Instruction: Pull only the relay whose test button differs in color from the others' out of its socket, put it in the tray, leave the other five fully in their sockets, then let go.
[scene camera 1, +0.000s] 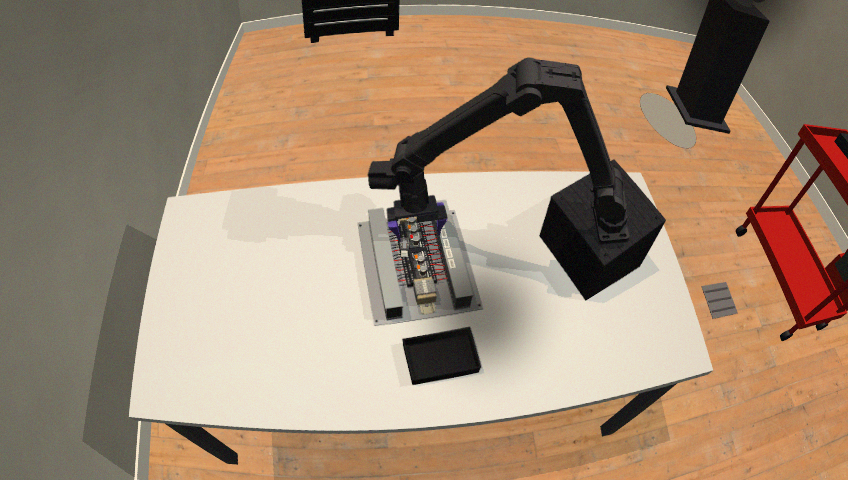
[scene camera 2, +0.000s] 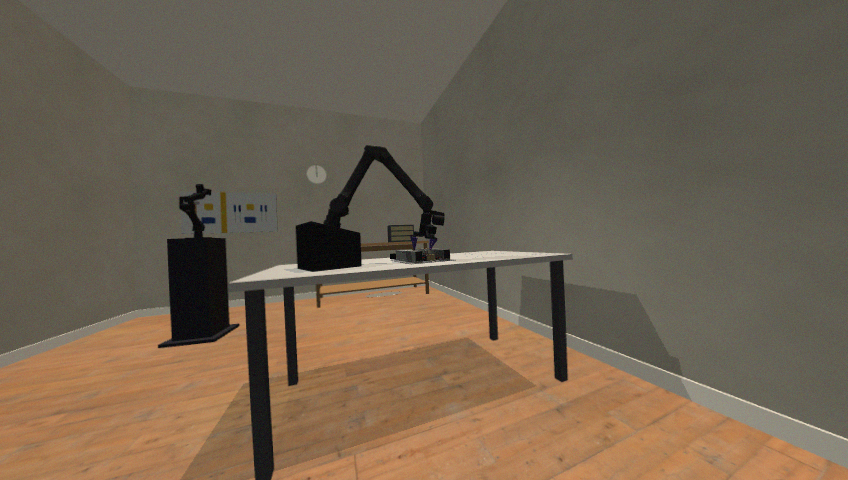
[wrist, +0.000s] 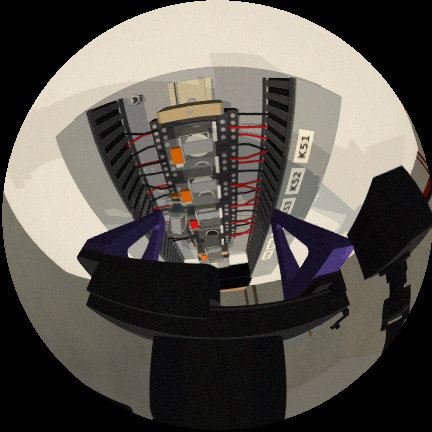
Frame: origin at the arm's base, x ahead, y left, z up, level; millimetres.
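Seen in the pictures: gripper, between the fingertips: (scene camera 1: 419, 237) (scene camera 2: 422, 250) (wrist: 217, 214); arm's base, origin of its link: (scene camera 1: 610, 222) (scene camera 2: 331, 230) (wrist: 394, 261).
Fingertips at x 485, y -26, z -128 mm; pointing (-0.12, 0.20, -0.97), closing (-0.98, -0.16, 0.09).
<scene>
Offsets run from my fingertips to a thing's top centre. "*": to the spot under its first point.
My gripper (scene camera 1: 417, 229) (scene camera 2: 423, 248) (wrist: 217, 214) is open and empty, low over the far part of the relay row, its purple fingers on either side. The relay with the red test button @[dx +11, dy +3, dz +7 mm] (scene camera 1: 411, 236) (wrist: 194, 224) sits in the row between the fingers. Relays with orange buttons (scene camera 1: 416, 256) (wrist: 176, 155) sit farther along the row. A clear-cased relay body @[dx +36, dy +22, dz -2 mm] (scene camera 1: 404, 252) (wrist: 177, 222) with an orange spot appears out of line at the left side of the row, beside the red one; a socket near it looks open. The black tray @[dx -60, dy +310, dz -27 mm] (scene camera 1: 441, 355) (wrist: 237, 280) is empty. Some relays are partly hidden.
Grey wire ducts (scene camera 1: 385, 261) (wrist: 320, 130) flank the row on the mounting plate @[* dx +55, dy +209, dz -59 mm] (scene camera 1: 393, 320); the right one carries K labels. Beige terminal blocks @[dx -20, dy +144, dz -15 mm] (scene camera 1: 425, 289) stand at the row's tray end. The arm's black base block (scene camera 1: 601, 231) (scene camera 2: 328, 246) stands on the table.
</scene>
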